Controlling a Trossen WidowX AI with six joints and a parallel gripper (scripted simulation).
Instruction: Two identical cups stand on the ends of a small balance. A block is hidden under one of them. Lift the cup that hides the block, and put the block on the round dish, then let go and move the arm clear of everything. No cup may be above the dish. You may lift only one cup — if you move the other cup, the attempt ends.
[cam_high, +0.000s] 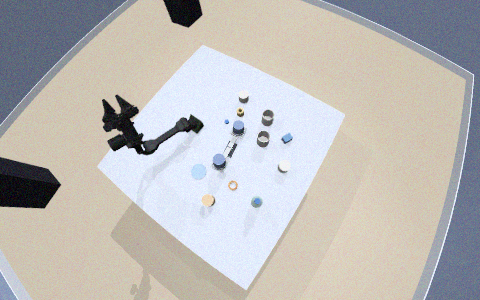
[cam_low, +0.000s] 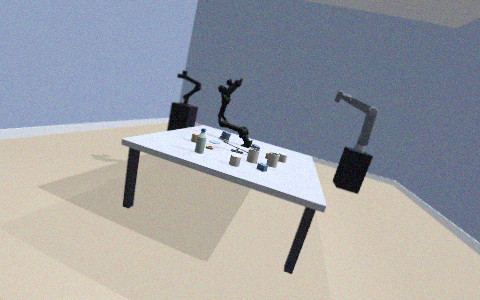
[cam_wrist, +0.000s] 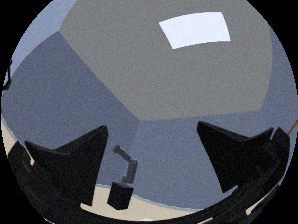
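Now: gripper tip 37 cm short of the blue cup, 36 cm to the right of it and 52 cm above it. Round my gripper tip: pale blue round dish: 30 cm ahead, 2 cm to the right, 58 cm below; then orange cylinder: 48 cm ahead, 12 cm to the right, 55 cm below; then blue block: 67 cm ahead, 46 cm to the left, 56 cm below.
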